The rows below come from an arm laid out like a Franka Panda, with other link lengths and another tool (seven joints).
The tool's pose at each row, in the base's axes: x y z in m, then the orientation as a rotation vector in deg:
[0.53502 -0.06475 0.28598 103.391 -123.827 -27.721]
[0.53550 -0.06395 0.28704 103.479 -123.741 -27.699]
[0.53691 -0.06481 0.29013 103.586 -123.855 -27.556]
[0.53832 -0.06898 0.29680 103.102 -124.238 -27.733]
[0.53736 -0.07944 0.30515 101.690 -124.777 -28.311]
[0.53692 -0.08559 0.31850 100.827 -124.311 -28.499]
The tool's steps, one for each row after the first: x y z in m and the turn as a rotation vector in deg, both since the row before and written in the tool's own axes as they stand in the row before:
[-0.00087 0.00016 -0.00110 0.003 0.037 -0.079]
[0.00061 -0.00007 -0.00345 0.172 -0.025 -0.012]
[0.00387 0.00092 -0.00693 -0.087 -0.180 0.398]
[0.01048 0.00267 -0.00794 -0.589 -0.210 0.969]
[0.00620 0.00509 -0.01232 -0.722 0.453 0.369]

